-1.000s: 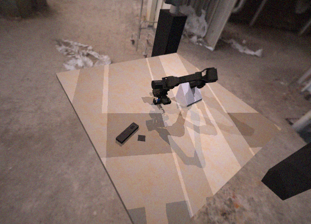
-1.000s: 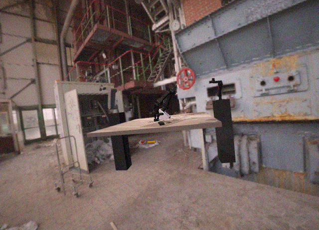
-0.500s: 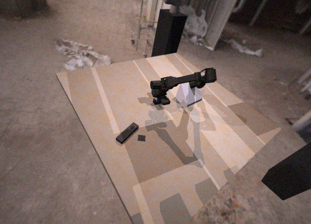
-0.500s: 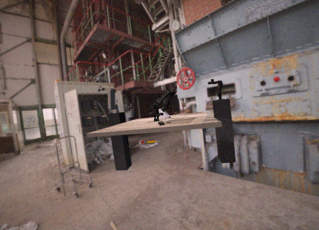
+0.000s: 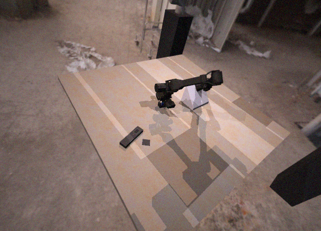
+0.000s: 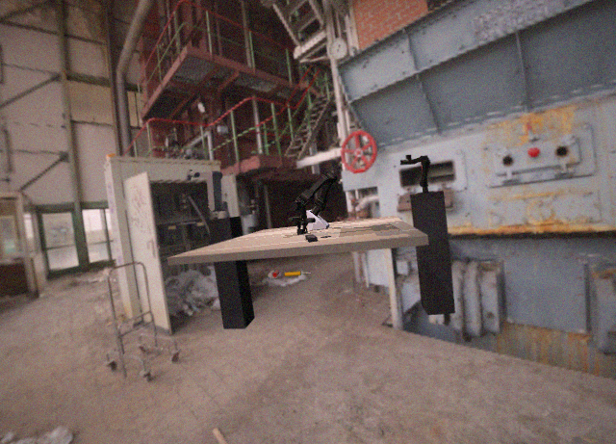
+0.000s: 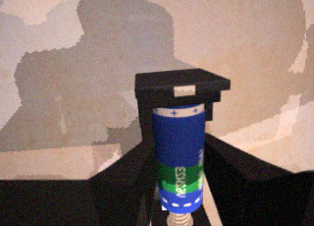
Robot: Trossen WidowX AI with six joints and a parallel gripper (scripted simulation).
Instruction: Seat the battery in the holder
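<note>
The battery lies 1 cm above my gripper tip. Round my gripper tip: dark square piece (30 cm ahead, 20 cm to the left, 1 cm below).
</note>
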